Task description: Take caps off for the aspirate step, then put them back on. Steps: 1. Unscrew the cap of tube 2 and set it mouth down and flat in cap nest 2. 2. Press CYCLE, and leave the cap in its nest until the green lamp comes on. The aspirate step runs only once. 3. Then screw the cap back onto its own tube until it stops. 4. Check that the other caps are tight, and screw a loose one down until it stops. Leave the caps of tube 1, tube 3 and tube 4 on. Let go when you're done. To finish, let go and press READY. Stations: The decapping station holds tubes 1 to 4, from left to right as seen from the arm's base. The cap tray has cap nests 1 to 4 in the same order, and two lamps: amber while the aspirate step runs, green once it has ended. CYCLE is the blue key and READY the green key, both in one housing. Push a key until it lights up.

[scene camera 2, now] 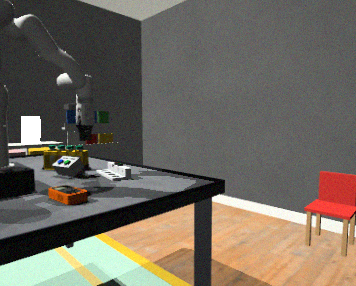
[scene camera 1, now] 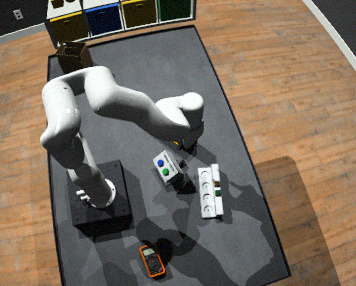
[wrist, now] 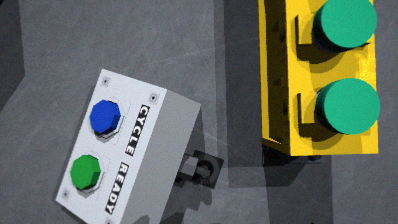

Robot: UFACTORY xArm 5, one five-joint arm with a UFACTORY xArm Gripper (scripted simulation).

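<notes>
Scene camera 1 shows me a brown box (scene camera 1: 68, 63). In scene camera 2 the brown box is out of frame. In the wrist view the brown box is out of frame. I see there a key housing (wrist: 139, 161).
</notes>
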